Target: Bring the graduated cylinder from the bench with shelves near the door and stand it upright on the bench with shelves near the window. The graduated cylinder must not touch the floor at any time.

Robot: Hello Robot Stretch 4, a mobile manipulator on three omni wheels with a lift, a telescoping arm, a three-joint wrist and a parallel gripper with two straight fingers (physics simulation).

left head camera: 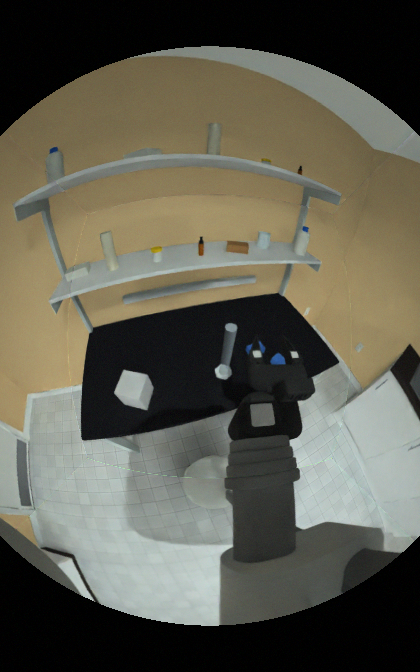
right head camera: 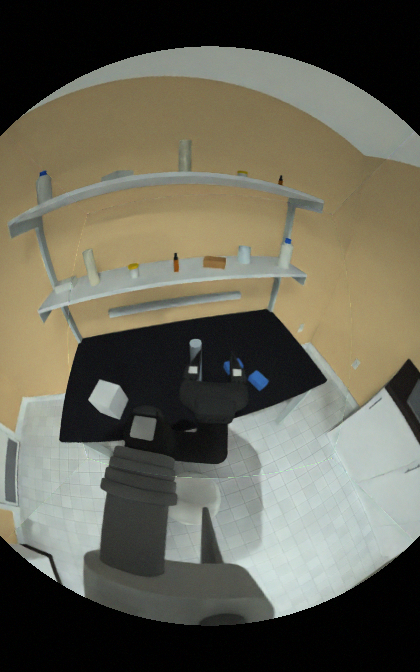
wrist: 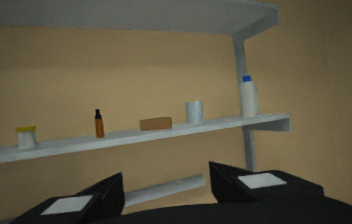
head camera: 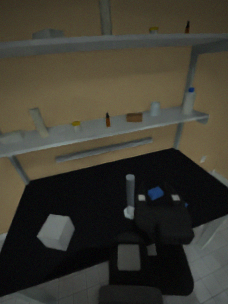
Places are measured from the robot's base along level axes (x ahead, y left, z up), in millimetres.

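Pixels of known places: gripper, fingertip midpoint: (wrist: 167, 182) (head camera: 153, 183).
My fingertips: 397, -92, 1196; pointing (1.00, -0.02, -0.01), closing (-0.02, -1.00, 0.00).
Ahead of a thing's pixels: the offset from my fingertips to its top centre, as dx, dy, dz. Level surfaces: height alone.
The graduated cylinder @(+175, +68, -140) (head camera: 130, 190) (left head camera: 228, 346) (right head camera: 195, 345) is a tall grey tube on a pale hexagonal foot. It stands upright on the black top of a bench with shelves @(dz -461) (head camera: 75, 195) (left head camera: 165, 345) (right head camera: 145, 360). My gripper (head camera: 157, 189) (left head camera: 271, 344) (right head camera: 216, 354) (wrist: 167, 182) is open and empty, its fingers pointing toward the shelf wall. It shows to the right of the cylinder in the head and left head views. In the right head view its left finger covers part of the tube. The cylinder does not show in the wrist view.
A white box @(+19, +475, -331) (head camera: 57, 232) (left head camera: 134, 390) (right head camera: 108, 399) sits on the bench's left part. Blue objects @(+311, -119, -421) (head camera: 156, 193) (left head camera: 278, 358) (right head camera: 258, 380) lie right of the cylinder. Bottles and jars stand on the lower shelf @(dz -7) (head camera: 100, 132) (wrist: 125, 138). A round stool (left head camera: 207, 482) (right head camera: 197, 497) is near the arm.
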